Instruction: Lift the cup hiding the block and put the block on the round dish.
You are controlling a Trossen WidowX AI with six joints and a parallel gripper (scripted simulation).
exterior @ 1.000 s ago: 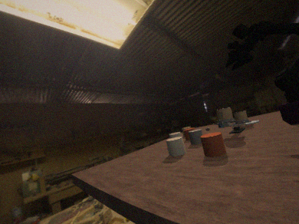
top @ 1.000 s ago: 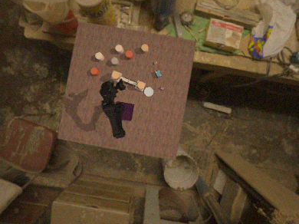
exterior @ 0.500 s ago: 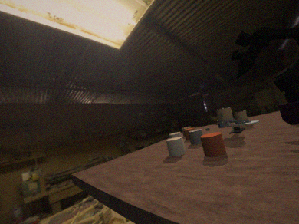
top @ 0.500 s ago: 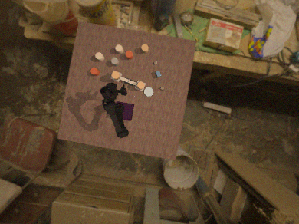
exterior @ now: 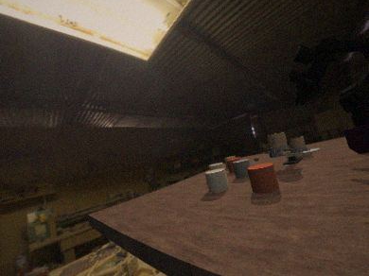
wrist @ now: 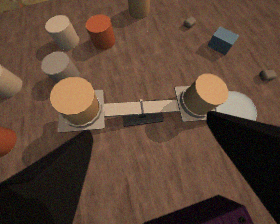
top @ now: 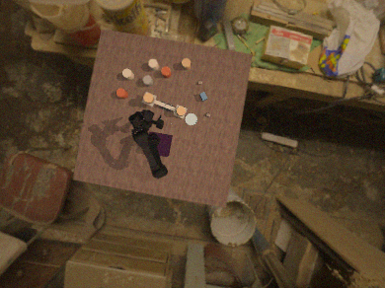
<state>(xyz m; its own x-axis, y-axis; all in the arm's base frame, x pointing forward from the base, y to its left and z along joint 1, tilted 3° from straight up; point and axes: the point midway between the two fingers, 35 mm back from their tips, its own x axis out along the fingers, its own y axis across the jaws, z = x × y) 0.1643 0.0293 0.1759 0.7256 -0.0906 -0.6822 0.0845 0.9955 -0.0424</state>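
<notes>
Right now my gripper tip is 20 cm above the grey block, 14 cm to the left of it and 8 cm short of it. From my gripper tip the other things lie so: white round dish (24 cm to the right, 23 cm below, 5 cm ahead); balance beam (20 cm below, 10 cm ahead, 1 cm to the right); small blue block (29 cm to the right, 25 cm ahead, 22 cm below).
</notes>
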